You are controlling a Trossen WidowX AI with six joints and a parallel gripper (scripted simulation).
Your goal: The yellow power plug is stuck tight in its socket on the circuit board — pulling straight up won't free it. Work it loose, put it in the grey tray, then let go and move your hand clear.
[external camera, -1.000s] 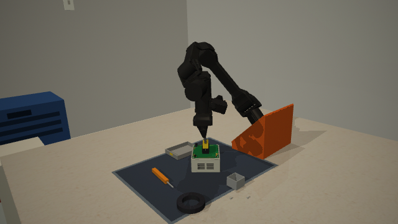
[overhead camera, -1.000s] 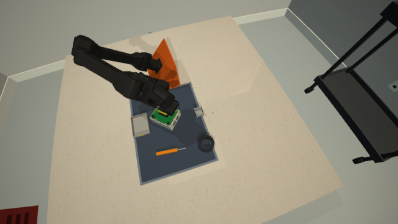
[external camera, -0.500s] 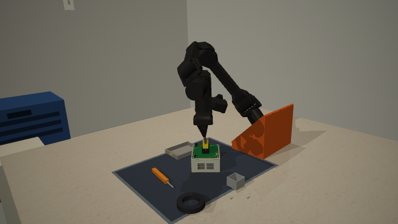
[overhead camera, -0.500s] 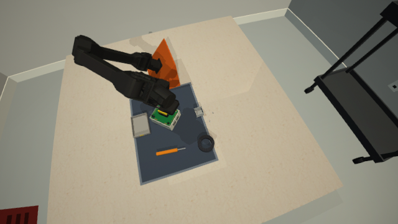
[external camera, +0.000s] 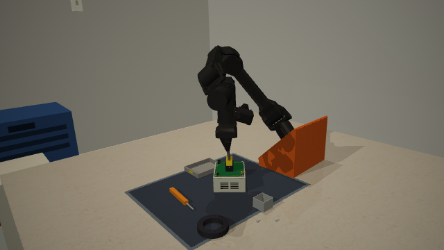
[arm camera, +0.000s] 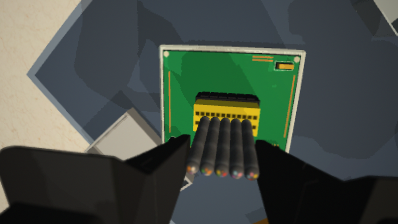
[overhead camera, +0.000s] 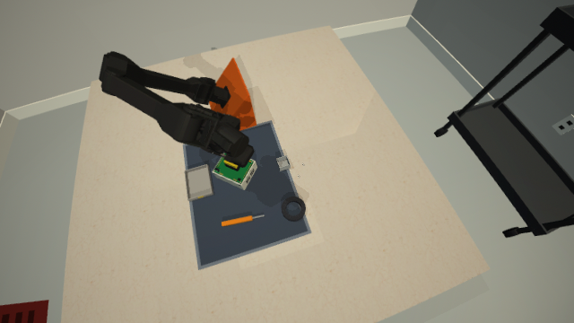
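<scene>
The yellow power plug is 4 cm below my gripper tip. Round my gripper tip: dark mat: 5 cm ahead, 12 cm below.
</scene>
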